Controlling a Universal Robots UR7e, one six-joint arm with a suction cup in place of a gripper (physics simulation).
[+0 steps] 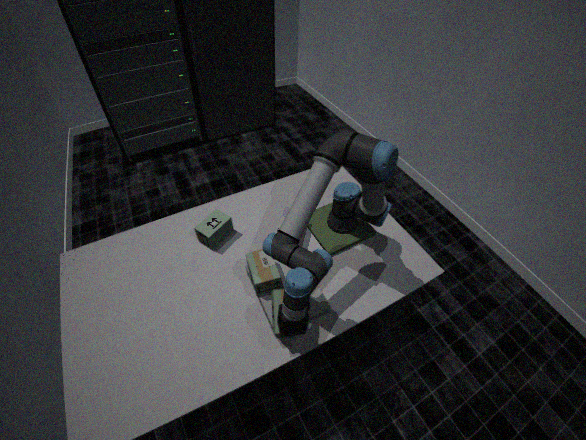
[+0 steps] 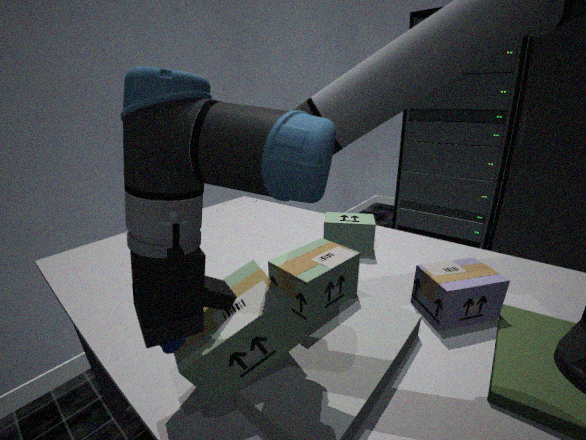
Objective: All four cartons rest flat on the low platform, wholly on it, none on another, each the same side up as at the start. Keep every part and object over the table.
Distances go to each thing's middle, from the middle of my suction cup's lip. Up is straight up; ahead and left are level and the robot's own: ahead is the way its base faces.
Right now my suction cup is 19 cm to the left of the low grey platform (image 2: 335, 376), 12 cm above it and 11 cm past it.
